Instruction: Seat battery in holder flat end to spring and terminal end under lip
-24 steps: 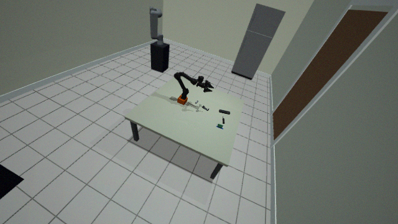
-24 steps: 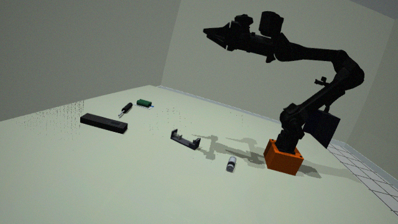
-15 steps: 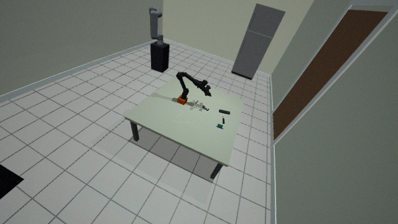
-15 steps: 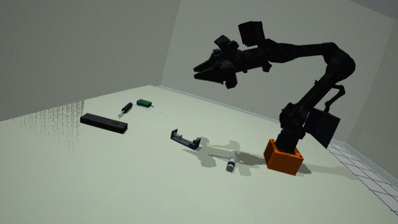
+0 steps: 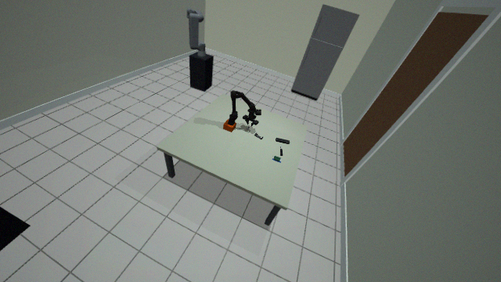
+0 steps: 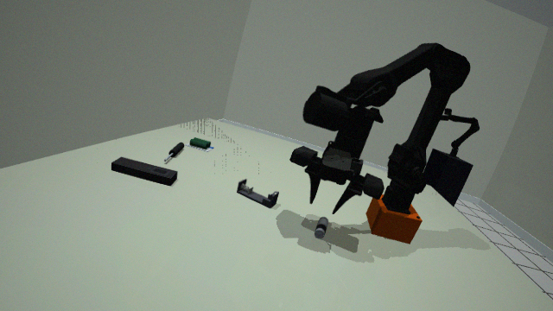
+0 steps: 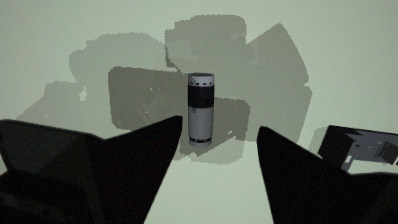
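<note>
My gripper tip is 10 mm past the black-and-white battery and 50 mm above it. From my gripper tip the other things lie so: small screwdriver 430 mm ahead, 160 mm to the right, 40 mm below; then long black bar 420 mm ahead, 40 mm below.
</note>
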